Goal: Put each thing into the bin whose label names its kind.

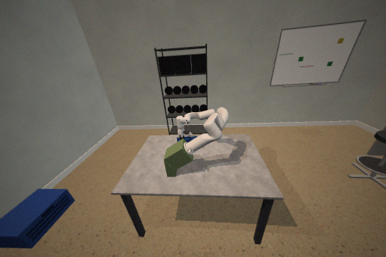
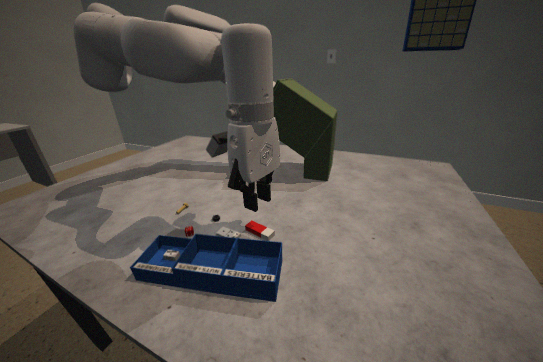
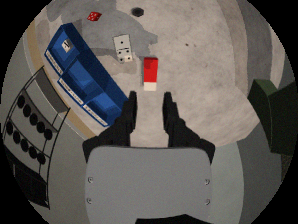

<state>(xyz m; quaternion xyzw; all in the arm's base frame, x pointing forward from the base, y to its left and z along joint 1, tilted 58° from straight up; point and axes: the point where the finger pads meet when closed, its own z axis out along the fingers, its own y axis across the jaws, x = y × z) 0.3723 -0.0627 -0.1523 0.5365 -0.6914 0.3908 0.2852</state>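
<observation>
Right now my hand is 1 cm to the right of the red-and-white eraser and 9 cm above it. Round my hand: blue bin (13 cm ahead, 4 cm to the right, 7 cm below); then white domino (3 cm ahead, 6 cm to the right, 9 cm below); then black nut (1 cm behind, 12 cm to the right, 9 cm below).
</observation>
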